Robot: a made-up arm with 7 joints.
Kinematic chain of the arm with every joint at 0, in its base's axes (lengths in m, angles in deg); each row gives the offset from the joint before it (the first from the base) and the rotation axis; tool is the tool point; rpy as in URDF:
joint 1: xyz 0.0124 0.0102 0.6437 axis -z
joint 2: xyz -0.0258 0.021 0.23 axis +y
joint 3: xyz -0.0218 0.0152 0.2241 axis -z
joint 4: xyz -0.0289 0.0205 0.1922 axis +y
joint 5: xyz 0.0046 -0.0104 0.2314 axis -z
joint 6: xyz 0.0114 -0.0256 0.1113 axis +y
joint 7: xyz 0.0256 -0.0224 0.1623 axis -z
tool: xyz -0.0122 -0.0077 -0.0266 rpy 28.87 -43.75 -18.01
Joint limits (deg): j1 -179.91..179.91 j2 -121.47..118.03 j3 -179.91..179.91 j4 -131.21..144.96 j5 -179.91..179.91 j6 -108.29..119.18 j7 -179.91..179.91
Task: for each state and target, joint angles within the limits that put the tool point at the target. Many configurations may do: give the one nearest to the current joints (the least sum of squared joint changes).
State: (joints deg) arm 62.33 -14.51 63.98 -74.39 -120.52 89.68 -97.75
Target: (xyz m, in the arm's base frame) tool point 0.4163 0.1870 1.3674
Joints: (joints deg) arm 76.32 -6.18 68.17 -73.30 -119.57 76.62 -96.64
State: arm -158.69 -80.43 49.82 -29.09 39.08 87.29 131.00
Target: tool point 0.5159 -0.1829 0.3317
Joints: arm -166.07 -119.13 44.33 -39.38 47.44 90.54 131.49
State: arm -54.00 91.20 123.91 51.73 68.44 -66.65 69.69
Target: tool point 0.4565 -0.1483 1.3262
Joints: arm -21.09 59.54 130.81 78.72 72.88 -59.89 70.74
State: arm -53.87 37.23 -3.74 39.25 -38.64 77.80 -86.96
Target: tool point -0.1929 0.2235 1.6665
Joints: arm -99.52 15.04 -25.29 5.39 -61.70 36.75 -85.45
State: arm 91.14 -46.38 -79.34 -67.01 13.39 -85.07 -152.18
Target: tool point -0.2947 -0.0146 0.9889
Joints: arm 65.10 -39.59 -93.50 -114.83 10.90 -88.59 -151.24
